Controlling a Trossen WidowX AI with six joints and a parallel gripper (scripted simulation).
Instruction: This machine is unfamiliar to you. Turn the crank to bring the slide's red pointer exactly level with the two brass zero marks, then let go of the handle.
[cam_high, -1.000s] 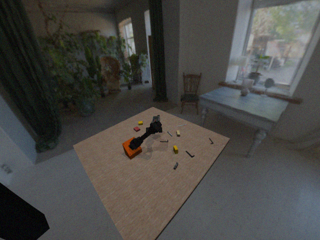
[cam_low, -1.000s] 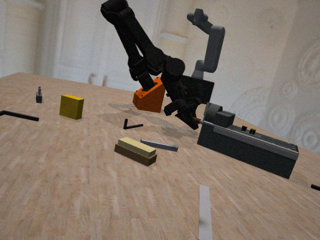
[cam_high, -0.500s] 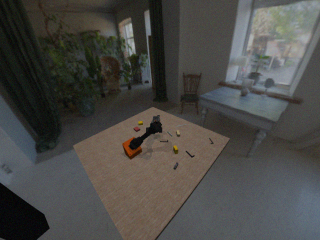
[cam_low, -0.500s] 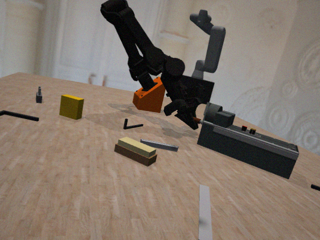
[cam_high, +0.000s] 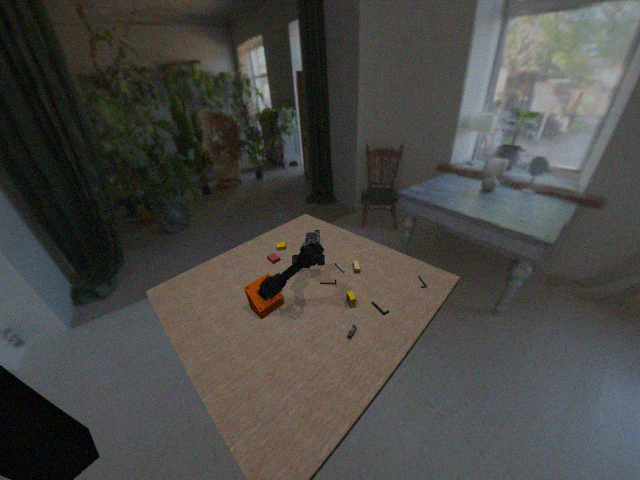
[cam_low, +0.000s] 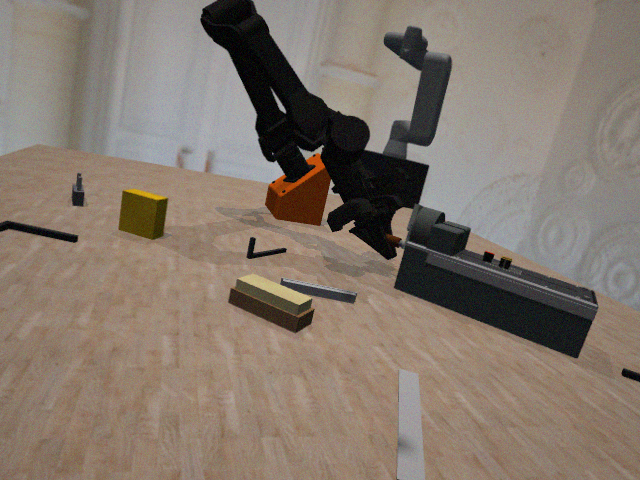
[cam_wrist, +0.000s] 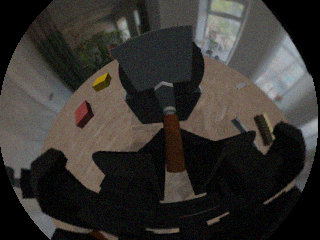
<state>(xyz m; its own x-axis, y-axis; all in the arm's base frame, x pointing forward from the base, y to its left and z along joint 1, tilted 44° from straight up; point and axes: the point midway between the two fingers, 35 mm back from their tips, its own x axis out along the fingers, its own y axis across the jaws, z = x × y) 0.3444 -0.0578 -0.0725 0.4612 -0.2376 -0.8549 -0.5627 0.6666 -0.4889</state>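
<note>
My gripper tip is now 2 cm past the brown crank handle, 1 cm to the left of it and 3 cm below it. Round my gripper tip: red pointer: 11 cm ahead, 8 cm to the left, 5 cm above; then red block: 7 cm behind, 25 cm to the left, 2 cm below; then grey bar: 8 cm ahead, 17 cm to the right, 3 cm below.
</note>
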